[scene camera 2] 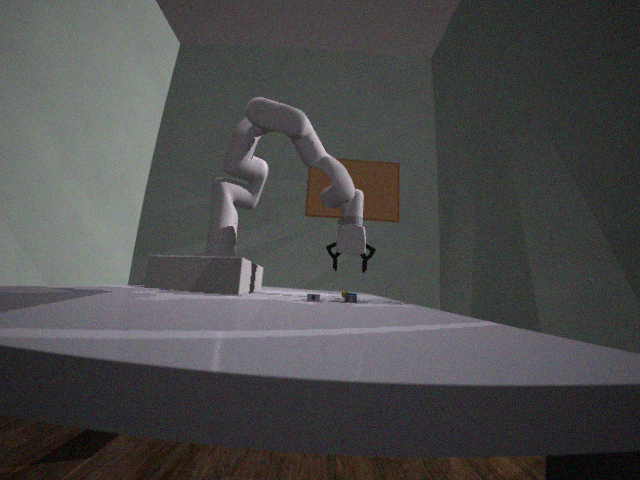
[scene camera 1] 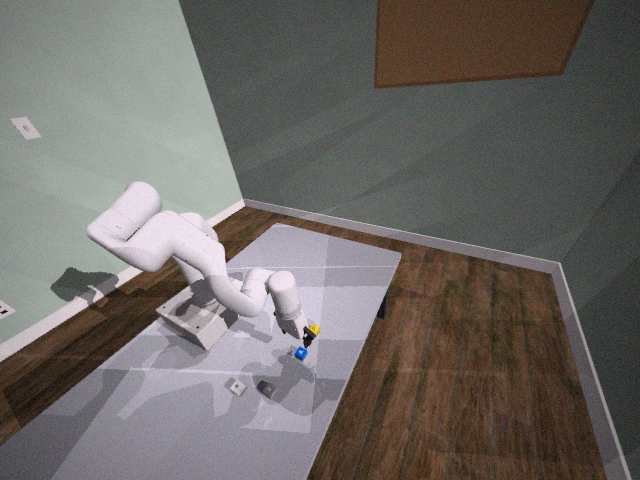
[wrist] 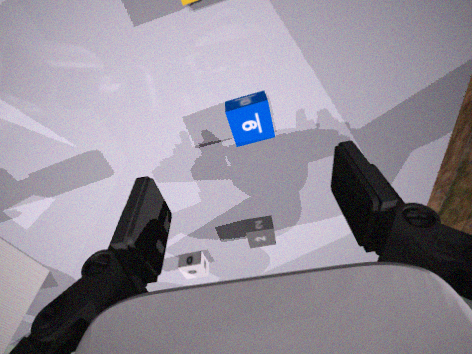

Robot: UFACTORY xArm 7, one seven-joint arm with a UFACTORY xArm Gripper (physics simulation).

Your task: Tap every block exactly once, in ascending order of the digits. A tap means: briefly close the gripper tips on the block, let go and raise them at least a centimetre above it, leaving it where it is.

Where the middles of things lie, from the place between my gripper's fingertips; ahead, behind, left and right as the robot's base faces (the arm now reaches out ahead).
Scene:
My hand is 4 cm past the grey block marked 2 (wrist: 260, 232), 15 cm to the left of it and 8 cm above it.

